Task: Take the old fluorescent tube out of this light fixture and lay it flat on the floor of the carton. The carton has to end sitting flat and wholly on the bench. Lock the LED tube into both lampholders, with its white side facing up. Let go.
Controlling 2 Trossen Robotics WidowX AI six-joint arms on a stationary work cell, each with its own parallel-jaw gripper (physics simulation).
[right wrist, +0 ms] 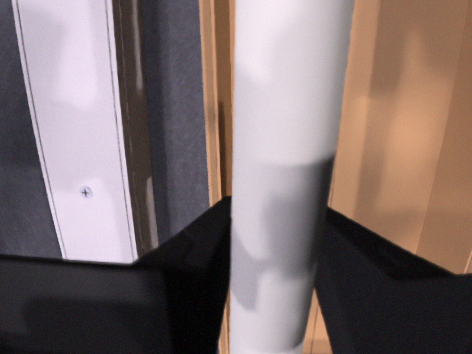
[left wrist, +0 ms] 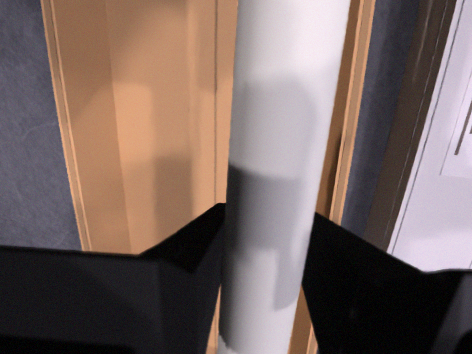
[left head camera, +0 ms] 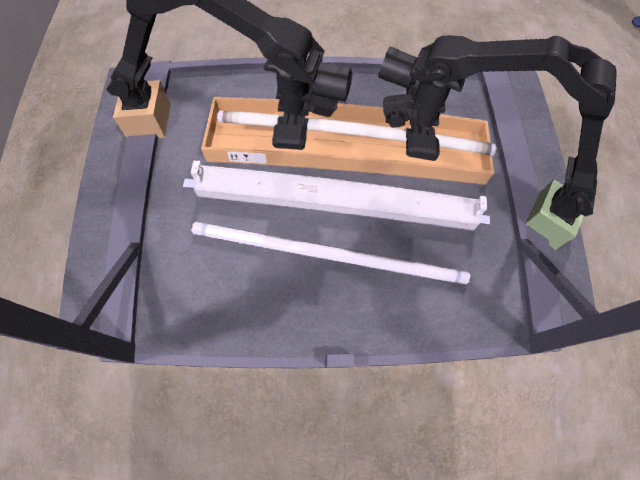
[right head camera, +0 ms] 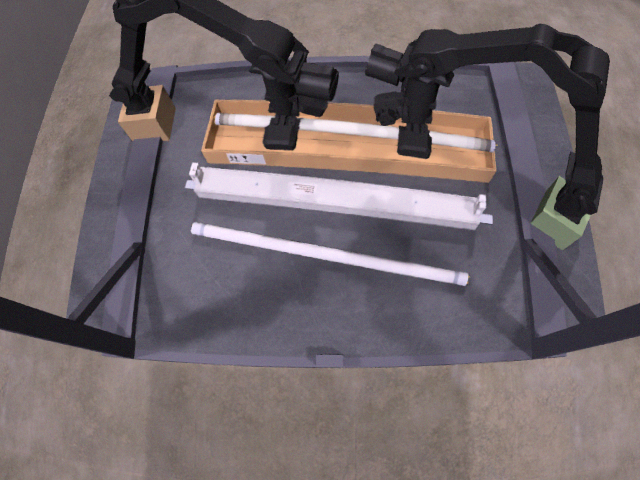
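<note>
The old fluorescent tube (left head camera: 356,129) (right head camera: 351,127) (left wrist: 280,125) (right wrist: 285,125) is held above the open carton (left head camera: 361,165) (right head camera: 361,164), its right end overlapping the carton's right end wall in the head views. My left gripper (left head camera: 289,135) (left wrist: 260,216) and my right gripper (left head camera: 422,145) (right wrist: 269,209) are both shut on it. The white fixture (left head camera: 351,197) (right head camera: 351,198) lies in front of the carton, its left lampholder (left head camera: 196,171) and right lampholder (left head camera: 481,205) standing empty. The LED tube (left head camera: 330,251) (right head camera: 330,253) lies slanted on the bench in front of the fixture, white surface showing upward.
An orange block (left head camera: 142,121) (right head camera: 146,124) is at my left arm's base, and a green block (left head camera: 547,224) (right head camera: 553,224) is at my right arm's base. Raised rails edge the bench (left head camera: 289,320). The carton stands close behind the fixture.
</note>
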